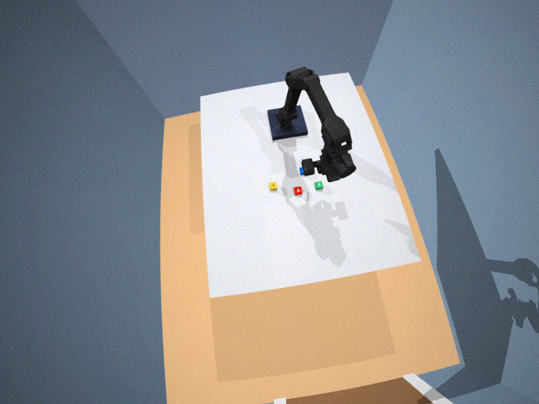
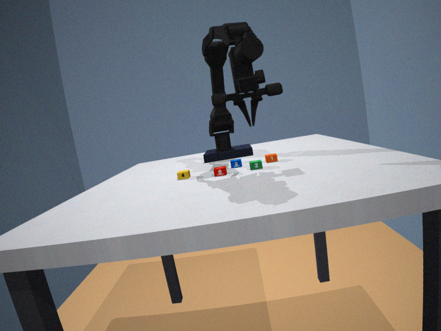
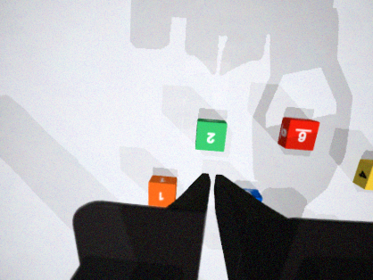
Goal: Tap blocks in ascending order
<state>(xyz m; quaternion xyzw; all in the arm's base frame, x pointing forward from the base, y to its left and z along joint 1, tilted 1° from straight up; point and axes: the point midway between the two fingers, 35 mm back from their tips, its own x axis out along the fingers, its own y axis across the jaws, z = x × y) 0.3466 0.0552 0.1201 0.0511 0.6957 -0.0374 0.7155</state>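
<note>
Now: the green block 2 1 cm to the right of my gripper tip and 10 cm below it. Round my gripper tip: red block 6 (11 cm to the right, 10 cm below); then orange block 1 (7 cm behind, 5 cm to the left, 10 cm below); then blue block 9 (9 cm behind, 5 cm to the right, 10 cm below).
</note>
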